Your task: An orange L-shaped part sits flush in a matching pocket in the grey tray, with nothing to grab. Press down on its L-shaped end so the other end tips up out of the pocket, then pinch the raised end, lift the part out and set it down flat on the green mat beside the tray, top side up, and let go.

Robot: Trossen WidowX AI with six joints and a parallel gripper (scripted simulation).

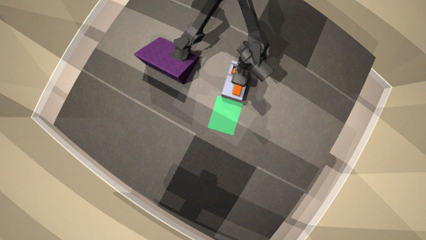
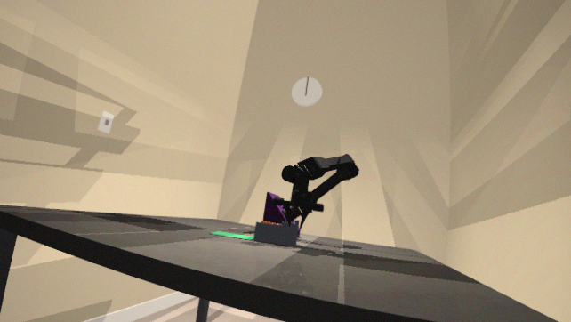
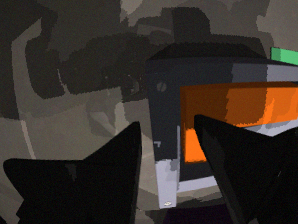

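The orange L-shaped part lies 50 mm to the right of my gripper tip and 10 mm below it. Also, from my gripper tip: green mat: 220 mm to the right, 70 mm below, 40 mm ahead.
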